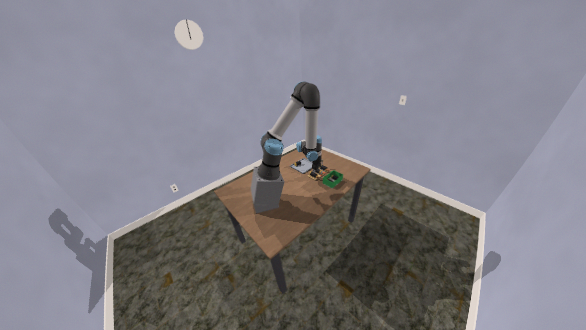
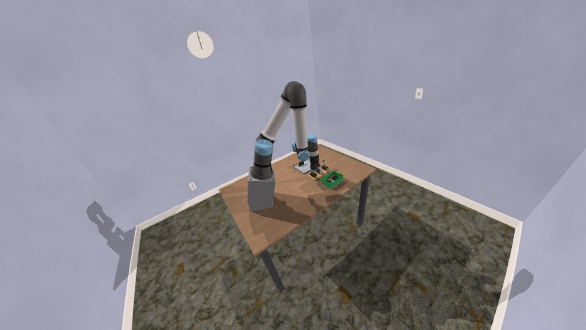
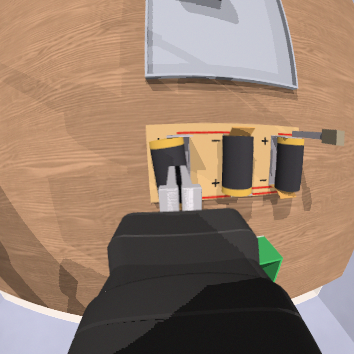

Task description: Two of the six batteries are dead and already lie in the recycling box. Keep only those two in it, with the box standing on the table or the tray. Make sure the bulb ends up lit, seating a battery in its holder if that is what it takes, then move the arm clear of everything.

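My gripper is shut and empty, its fingertips over the left battery on the tan holder board. That battery is slanted and partly hidden by the fingers. The middle battery lies straight, its yellow end toward the gripper side. The right battery has its yellow end toward the tray and leans slightly. A grey stalk with a dull, blocky head sticks out at the board's right; I cannot tell if it is the bulb, and no glow shows. The green box holds dark batteries.
The grey tray lies beyond the board, with a dark battery on it. The green box stands on the wooden table, close to the board on the side opposite the tray.
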